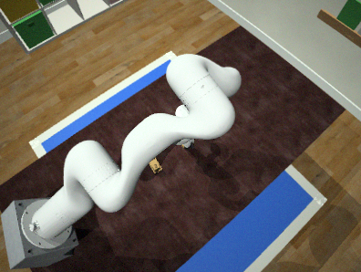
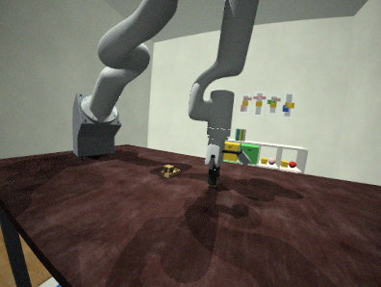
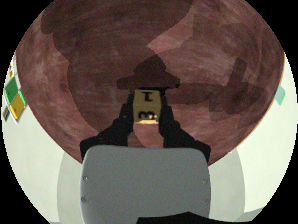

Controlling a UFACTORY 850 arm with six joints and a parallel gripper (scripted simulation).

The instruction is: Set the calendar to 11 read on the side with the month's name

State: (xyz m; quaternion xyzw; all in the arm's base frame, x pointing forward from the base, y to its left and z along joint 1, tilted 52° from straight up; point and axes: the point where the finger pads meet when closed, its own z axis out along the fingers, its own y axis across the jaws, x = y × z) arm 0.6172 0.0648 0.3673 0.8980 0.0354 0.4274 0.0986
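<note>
My gripper is now 1 cm above the cube. Round my hand: wooden tray: 19 cm behind, 2 cm to the left, 2 cm below.
</note>
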